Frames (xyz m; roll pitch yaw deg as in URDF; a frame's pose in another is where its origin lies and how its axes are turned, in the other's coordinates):
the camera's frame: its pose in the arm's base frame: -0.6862 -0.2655 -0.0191 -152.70 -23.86 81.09
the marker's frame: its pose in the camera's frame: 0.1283 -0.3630 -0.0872 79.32 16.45 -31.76
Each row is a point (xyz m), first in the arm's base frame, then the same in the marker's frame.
Working: the arm's base frame: its pose in the marker's frame: -0.2979 0.0005 -0.9718 -86.13 66.95 -125.90

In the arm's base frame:
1: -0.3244 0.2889 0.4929
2: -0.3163 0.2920 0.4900
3: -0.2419 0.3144 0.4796
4: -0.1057 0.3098 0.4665
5: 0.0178 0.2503 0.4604
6: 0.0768 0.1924 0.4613
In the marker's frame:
1: 0.3283 -0.0064 -0.7732
2: 0.3260 -0.0050 -0.7819
3: 0.3142 -0.0062 -0.8594
4: 0.2701 -0.0443 -0.9833
5: 0.2017 -0.1215 -1.0738
6: 0.1545 -0.1815 -1.1055

